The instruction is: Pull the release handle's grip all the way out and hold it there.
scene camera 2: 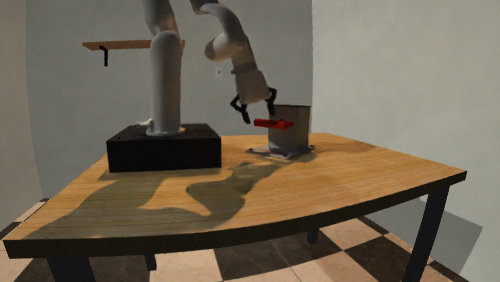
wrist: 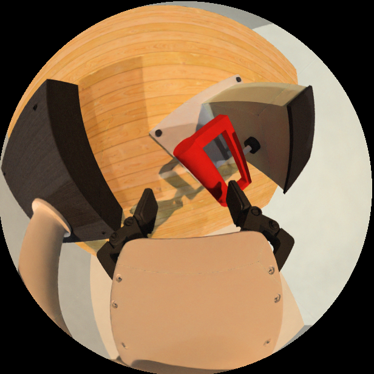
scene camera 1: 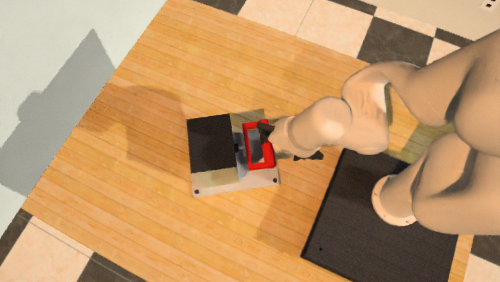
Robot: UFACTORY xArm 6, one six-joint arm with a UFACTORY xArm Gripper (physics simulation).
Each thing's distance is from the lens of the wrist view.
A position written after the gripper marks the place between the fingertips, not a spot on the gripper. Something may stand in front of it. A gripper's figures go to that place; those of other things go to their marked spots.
gripper [wrist: 190, 193]: 12 cm
pale base plate [wrist: 186, 119]: 21 cm
